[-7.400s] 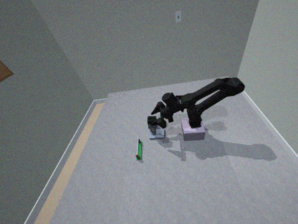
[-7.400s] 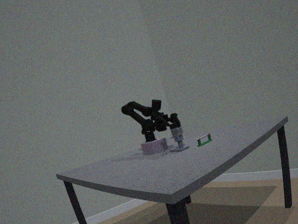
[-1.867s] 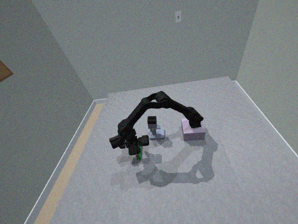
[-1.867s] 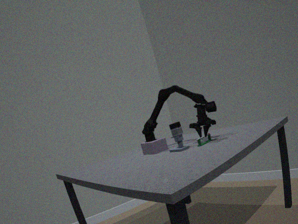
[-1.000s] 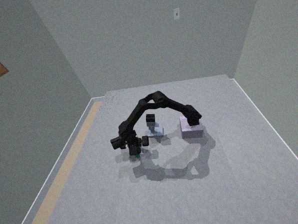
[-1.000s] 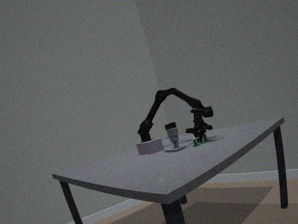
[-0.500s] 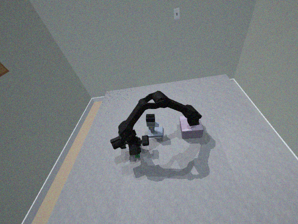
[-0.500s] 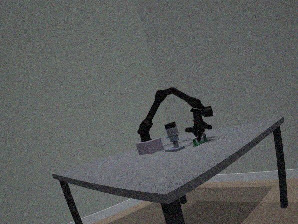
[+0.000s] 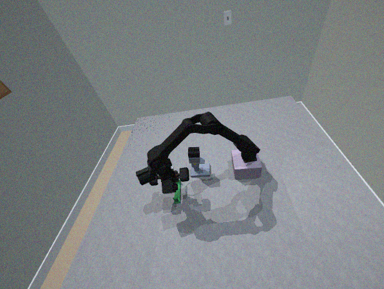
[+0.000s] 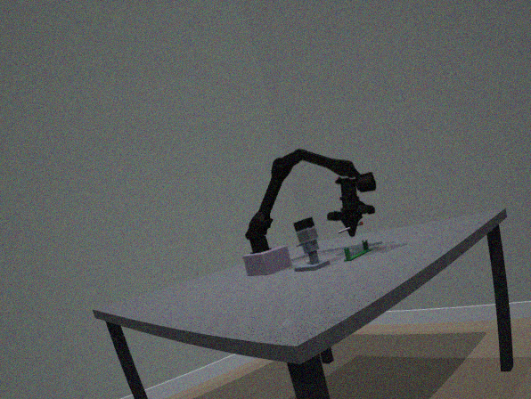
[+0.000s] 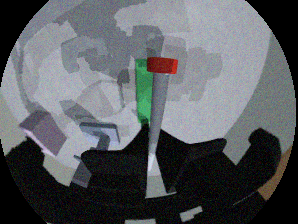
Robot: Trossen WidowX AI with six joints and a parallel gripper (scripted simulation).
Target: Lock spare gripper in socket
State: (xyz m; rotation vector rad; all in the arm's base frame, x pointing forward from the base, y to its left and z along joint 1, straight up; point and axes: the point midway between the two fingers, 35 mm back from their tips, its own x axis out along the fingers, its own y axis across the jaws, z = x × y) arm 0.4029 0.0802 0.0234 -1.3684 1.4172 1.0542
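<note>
The green cradle is 50 mm below my gripper tip and 10 mm to the left of it. Also, from my gripper tip: socket (130 mm behind, 100 mm to the right, 30 mm below); spare gripper (120 mm behind, 100 mm to the right, 50 mm above).
</note>
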